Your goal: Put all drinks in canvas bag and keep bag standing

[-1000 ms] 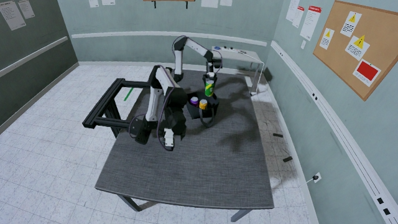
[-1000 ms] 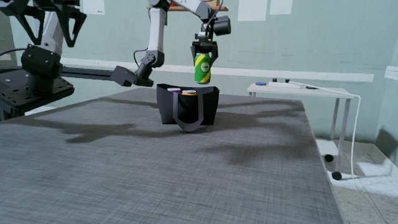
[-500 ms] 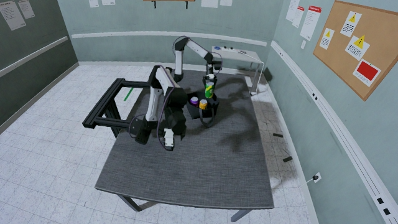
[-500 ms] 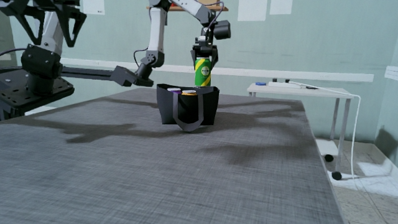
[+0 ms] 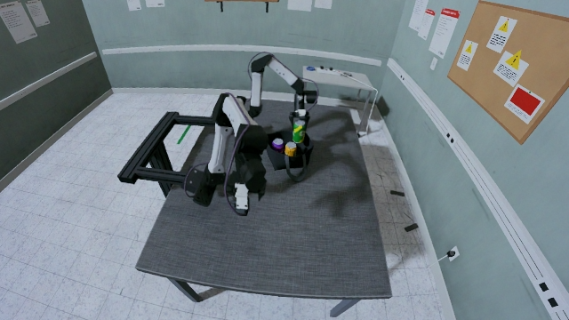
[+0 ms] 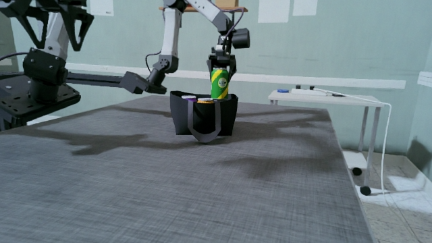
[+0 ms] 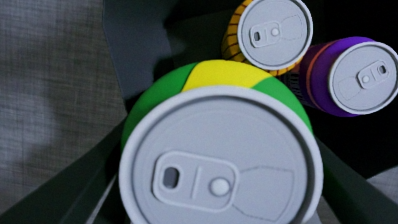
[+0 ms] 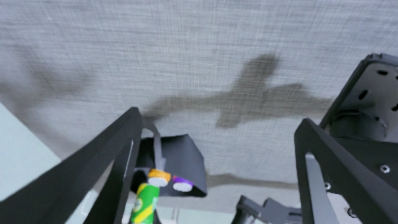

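Observation:
Right now my left hand is 13 cm above the orange can, 7 cm to the left of it and 3 cm past it. Also, from my left hand: purple can 13 cm below, 10 cm behind, 6 cm to the right; then yellow can 2 cm below.

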